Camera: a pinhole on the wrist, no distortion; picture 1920 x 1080 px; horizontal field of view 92.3 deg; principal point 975.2 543.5 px. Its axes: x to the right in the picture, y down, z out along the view. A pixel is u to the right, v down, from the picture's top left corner.
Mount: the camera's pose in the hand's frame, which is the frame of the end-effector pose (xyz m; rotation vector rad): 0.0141 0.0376 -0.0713 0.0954 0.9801 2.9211
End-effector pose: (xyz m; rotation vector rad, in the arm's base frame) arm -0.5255 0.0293 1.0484 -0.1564 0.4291 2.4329
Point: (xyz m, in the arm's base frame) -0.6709 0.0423 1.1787
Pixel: 694.9 781.5
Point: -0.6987 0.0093 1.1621
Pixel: 678.9 580.5
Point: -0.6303 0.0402 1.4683
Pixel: 1069.5 910.3
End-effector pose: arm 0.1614 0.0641 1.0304 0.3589 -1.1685 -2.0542
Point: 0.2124 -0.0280 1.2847
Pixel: 889.3 131.8
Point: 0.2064 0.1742 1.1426
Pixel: 1688.8 1001.4
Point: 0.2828 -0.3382 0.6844
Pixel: behind the camera
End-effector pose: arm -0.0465 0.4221 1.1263 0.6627 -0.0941 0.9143
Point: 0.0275 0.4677 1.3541
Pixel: 445.5 995.8
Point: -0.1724 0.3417 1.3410
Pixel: 1283.8 737.6
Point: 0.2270 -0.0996 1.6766
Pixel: outside the picture
